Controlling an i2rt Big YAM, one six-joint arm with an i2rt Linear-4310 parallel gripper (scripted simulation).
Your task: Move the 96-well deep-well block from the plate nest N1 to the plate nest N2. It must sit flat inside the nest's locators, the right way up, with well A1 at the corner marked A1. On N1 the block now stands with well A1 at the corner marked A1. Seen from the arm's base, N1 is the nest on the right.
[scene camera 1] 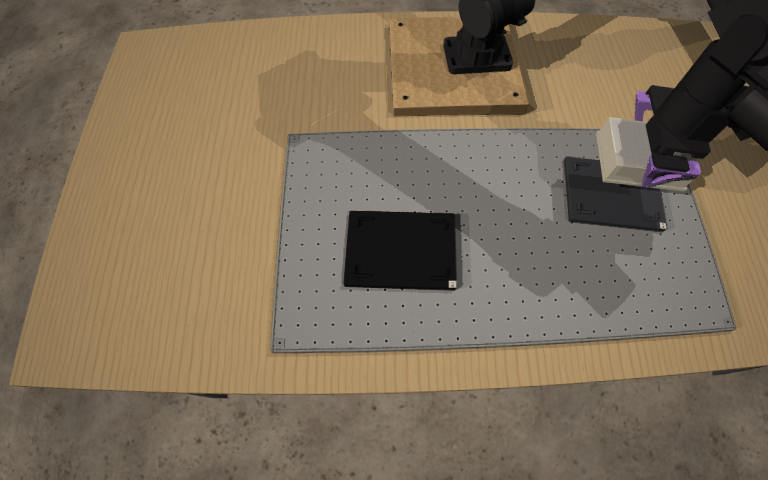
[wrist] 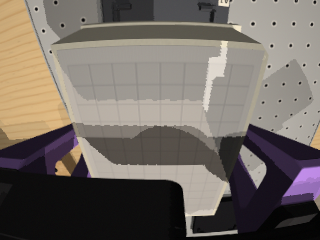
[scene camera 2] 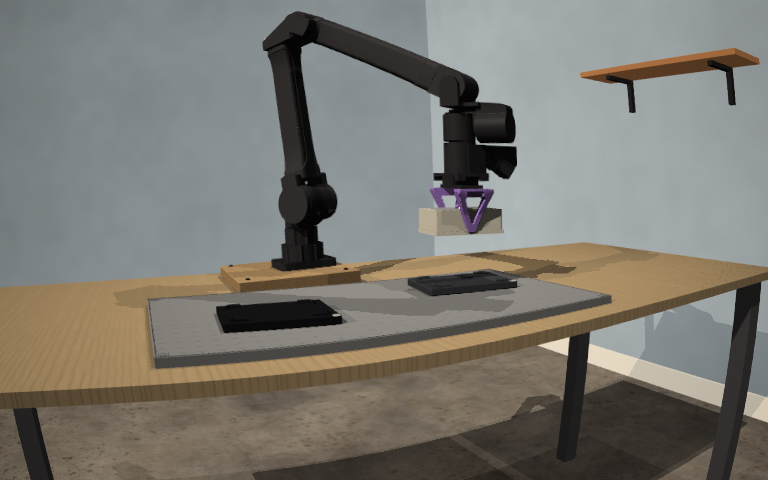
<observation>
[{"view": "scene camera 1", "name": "my gripper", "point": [641,160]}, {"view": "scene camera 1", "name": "cream 96-well deep-well block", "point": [624,150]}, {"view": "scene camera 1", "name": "black nest N1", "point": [400,250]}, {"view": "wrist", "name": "my gripper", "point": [160,120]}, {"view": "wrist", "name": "cream 96-well deep-well block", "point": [172,100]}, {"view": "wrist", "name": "black nest N1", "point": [224,215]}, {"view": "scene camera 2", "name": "my gripper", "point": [461,230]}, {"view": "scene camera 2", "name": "cream 96-well deep-well block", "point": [433,221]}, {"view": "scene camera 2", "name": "black nest N1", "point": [283,315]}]
</observation>
